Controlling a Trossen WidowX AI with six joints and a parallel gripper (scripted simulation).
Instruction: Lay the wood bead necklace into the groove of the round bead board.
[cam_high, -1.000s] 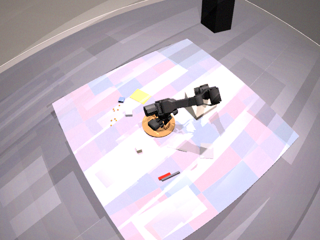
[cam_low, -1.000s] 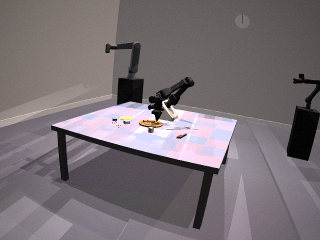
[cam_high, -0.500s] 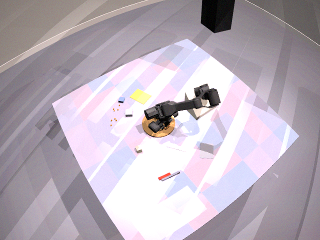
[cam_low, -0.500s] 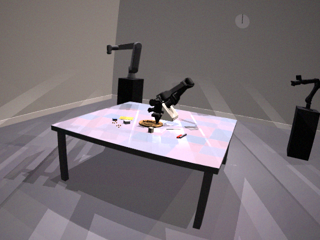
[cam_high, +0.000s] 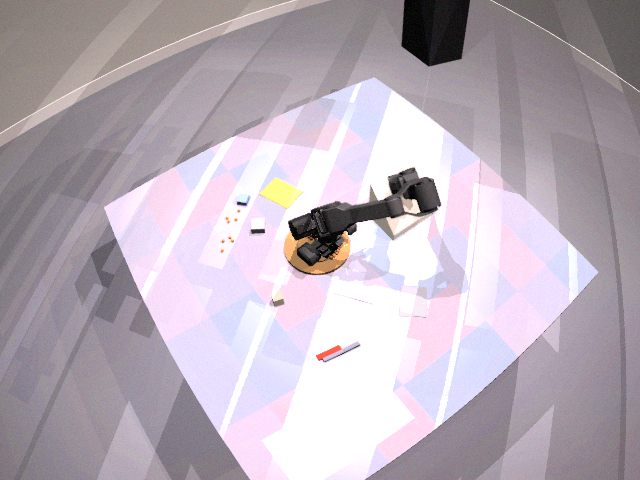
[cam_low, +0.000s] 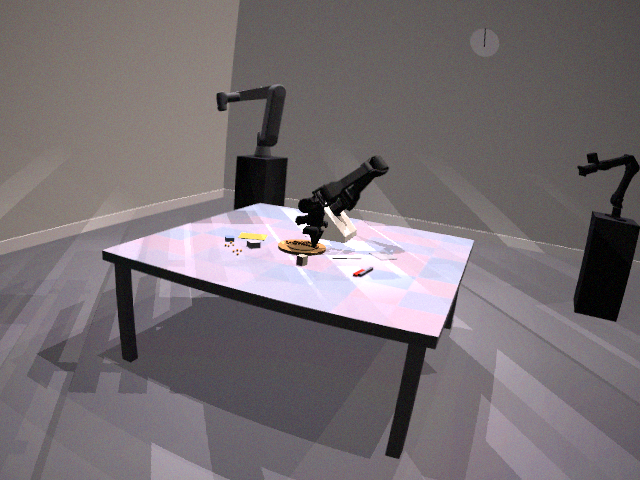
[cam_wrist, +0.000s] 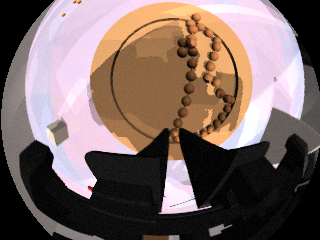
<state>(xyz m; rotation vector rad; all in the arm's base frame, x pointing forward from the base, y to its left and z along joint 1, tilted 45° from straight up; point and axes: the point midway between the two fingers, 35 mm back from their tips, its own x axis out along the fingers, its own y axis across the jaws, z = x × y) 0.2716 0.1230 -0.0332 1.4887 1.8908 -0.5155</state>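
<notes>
Right now the round bead board is 50 mm to the right of my gripper tip, 10 mm below it and 10 mm ahead of it. Round my gripper tip: cream cube: 190 mm ahead, 60 mm to the left; then white block: 210 mm to the right, 140 mm ahead; then thin rod: 150 mm to the left, 10 mm below.
</notes>
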